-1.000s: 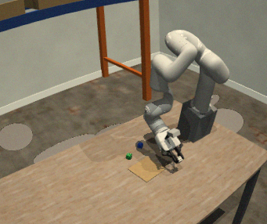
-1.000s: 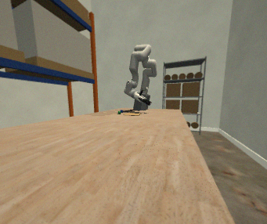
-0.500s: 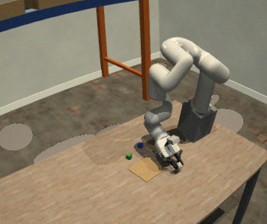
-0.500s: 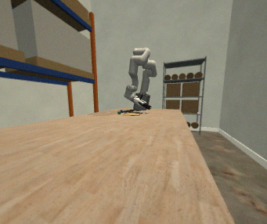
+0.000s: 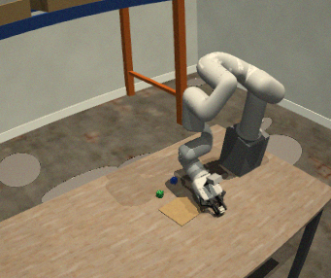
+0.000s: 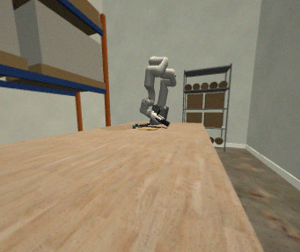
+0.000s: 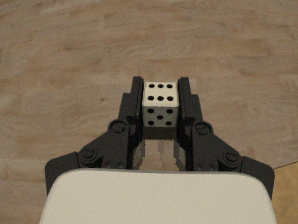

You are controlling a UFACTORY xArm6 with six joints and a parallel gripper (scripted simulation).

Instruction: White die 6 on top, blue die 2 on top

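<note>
Right now my hand is 1 cm to the right of the white die and 1 cm above it. Round my hand: blue die (29 cm to the right, 4 cm behind, 2 cm below); green die (27 cm to the right, 7 cm ahead, 2 cm below); tan mat (14 cm to the right, 8 cm ahead, 3 cm below).
</note>
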